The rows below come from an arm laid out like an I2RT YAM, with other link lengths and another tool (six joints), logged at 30 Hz.
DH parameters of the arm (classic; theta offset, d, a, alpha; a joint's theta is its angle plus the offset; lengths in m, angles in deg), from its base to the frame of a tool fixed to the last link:
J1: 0 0.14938 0.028 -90
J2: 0 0 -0.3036 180
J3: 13.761 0 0.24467 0
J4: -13.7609 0.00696 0.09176 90
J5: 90 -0.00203 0 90
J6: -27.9 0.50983 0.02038 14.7
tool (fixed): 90 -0.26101 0 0
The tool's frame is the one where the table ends.
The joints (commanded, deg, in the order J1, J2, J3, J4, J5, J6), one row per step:
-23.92, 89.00, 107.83, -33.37, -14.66, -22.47
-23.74, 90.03, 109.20, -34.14, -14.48, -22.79
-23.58, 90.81, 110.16, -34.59, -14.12, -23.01
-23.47, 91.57, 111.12, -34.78, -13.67, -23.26
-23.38, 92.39, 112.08, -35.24, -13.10, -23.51
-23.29, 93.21, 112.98, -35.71, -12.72, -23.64
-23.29, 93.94, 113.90, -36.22, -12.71, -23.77
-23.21, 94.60, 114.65, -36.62, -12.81, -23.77
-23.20, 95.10, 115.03, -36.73, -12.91, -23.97
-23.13, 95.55, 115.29, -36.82, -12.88, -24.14
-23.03, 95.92, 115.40, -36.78, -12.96, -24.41
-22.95, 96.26, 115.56, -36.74, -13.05, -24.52
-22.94, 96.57, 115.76, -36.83, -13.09, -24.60
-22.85, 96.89, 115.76, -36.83, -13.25, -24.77
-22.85, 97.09, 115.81, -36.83, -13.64, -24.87
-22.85, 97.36, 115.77, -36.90, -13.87, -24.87
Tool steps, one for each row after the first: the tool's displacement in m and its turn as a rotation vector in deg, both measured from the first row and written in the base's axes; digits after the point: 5 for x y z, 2 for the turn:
0.00395, -0.00085, -0.00094, -0.17, 0.46, 0.08
0.00689, -0.00232, -0.00169, -0.36, 0.78, -0.05
0.00984, -0.00478, -0.00074, -0.71, 0.85, -0.31
0.01227, -0.00784, -0.00201, -0.96, 1.25, -0.70
0.01501, -0.01000, -0.00408, -1.02, 1.67, -0.94
0.01753, -0.01119, -0.00539, -1.02, 1.99, -0.91
0.02046, -0.01105, -0.00715, -0.88, 2.26, -0.73
0.02297, -0.01160, -0.00894, -0.96, 2.49, -0.57
0.02528, -0.01203, -0.01129, -1.02, 2.78, -0.48
0.02783, -0.01170, -0.01342, -1.17, 3.01, -0.23
0.03012, -0.01136, -0.01496, -1.20, 3.15, -0.03
0.03158, -0.01170, -0.01662, -1.19, 3.34, 0.04
0.03387, -0.01091, -0.01965, -1.19, 3.64, 0.34
0.03559, -0.00972, -0.02109, -1.13, 3.74, 0.74
0.03716, -0.00922, -0.02460, -0.92, 4.06, 0.97

